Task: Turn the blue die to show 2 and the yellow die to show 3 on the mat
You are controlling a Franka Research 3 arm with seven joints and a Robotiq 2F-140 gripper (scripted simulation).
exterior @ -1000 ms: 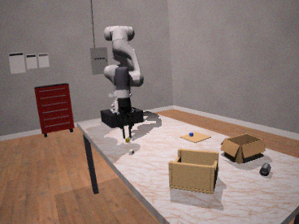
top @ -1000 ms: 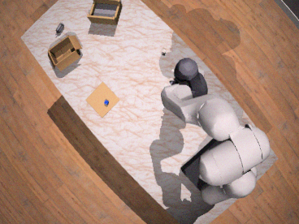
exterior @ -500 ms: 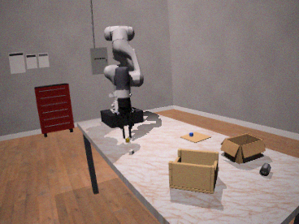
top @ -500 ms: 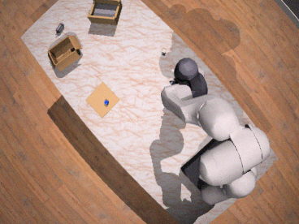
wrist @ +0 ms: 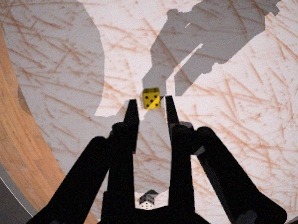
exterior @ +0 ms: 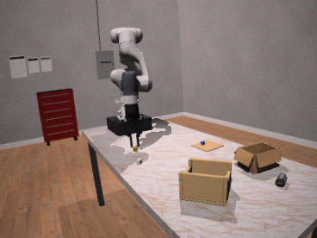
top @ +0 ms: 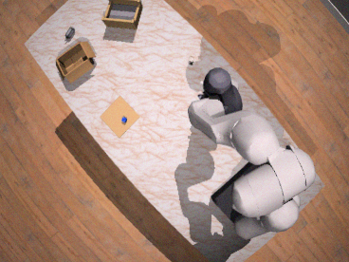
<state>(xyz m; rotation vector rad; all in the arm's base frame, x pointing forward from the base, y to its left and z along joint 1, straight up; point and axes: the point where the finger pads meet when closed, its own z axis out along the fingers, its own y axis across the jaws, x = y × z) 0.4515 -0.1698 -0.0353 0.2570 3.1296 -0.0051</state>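
The yellow die is 10 mm behind my hand and 50 mm below it. From my hand the other things lie so: white die: 180 mm ahead, 60 mm to the right, 50 mm below; then blue die: 180 mm ahead, 360 mm to the left, 50 mm below; then tan mat: 210 mm ahead, 370 mm to the left, 60 mm below.
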